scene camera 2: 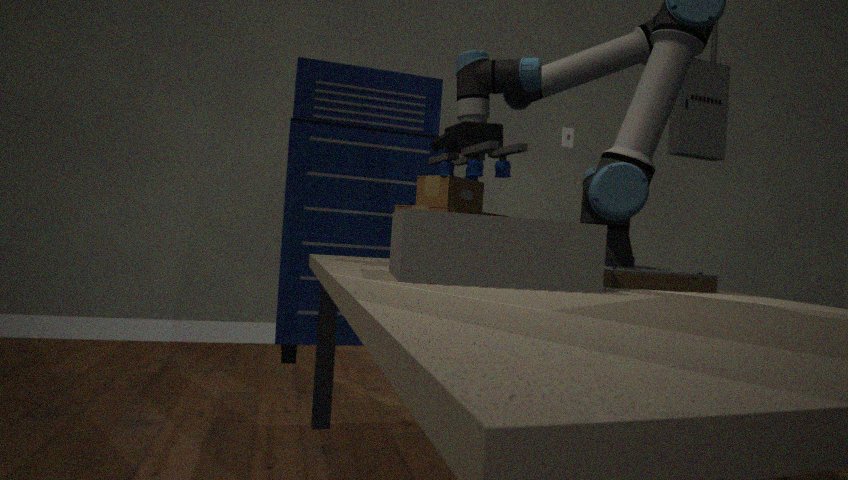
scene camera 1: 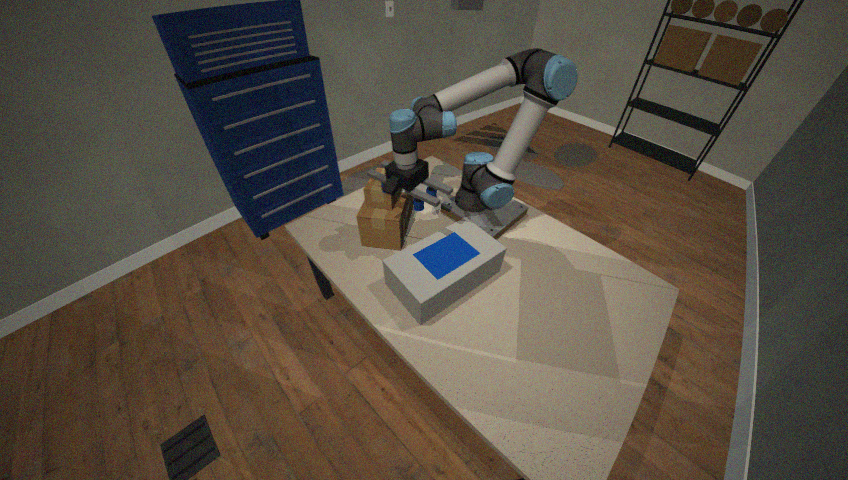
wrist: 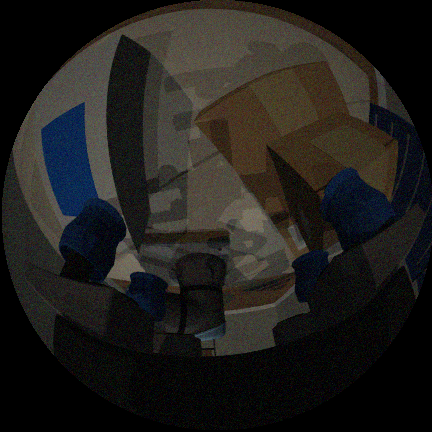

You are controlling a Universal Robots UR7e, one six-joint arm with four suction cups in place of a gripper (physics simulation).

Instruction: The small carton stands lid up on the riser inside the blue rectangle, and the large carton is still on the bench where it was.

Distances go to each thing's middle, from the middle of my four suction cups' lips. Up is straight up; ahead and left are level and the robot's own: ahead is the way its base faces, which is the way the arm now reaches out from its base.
The small carton [scene camera 2: 432, 190] lies 13 cm to the right of my suction cup, 5 cm below it and 1 cm behind it. Round my suction cup: grey riser [scene camera 1: 427, 277] 21 cm to the left, 17 cm below, 7 cm ahead; then large carton [scene camera 1: 380, 228] 16 cm below, 14 cm to the right, 3 cm behind.
